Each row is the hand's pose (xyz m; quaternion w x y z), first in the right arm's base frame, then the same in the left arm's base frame.
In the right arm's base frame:
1: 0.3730 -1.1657 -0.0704 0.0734 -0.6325 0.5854 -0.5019
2: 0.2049 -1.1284 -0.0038 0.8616 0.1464 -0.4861 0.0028
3: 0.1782 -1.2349 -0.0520 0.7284 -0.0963 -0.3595 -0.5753
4: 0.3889 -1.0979 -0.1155 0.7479 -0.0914 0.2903 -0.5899
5: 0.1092 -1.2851 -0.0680 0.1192 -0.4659 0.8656 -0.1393
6: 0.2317 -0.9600 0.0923 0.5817 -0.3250 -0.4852 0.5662
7: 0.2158 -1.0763 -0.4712 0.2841 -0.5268 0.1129 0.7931
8: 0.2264 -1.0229 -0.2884 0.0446 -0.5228 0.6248 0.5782
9: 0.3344 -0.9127 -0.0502 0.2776 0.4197 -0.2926 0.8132
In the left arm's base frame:
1: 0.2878 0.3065 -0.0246 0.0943 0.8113 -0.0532 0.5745
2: 0.1312 0.2901 0.0717 0.8232 -0.0773 -0.2600 0.4988
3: 0.1893 0.1983 0.1225 0.7995 -0.3246 -0.5024 -0.0547
4: 0.2600 0.3053 -0.1027 0.7560 -0.5590 0.0316 -0.3391
5: 0.1745 0.1325 0.1772 0.1414 0.7547 -0.5034 0.3963
6: 0.0254 0.4431 0.0107 0.1917 -0.2888 -0.2123 0.9136
7: 0.1659 -0.0493 -0.2522 0.2819 0.5149 -0.2772 -0.7606
8: 0.1138 0.1191 -0.1794 0.4551 0.6111 -0.5845 -0.2790
9: 0.0876 0.4006 -0.1549 0.1532 0.4141 0.2833 0.8513

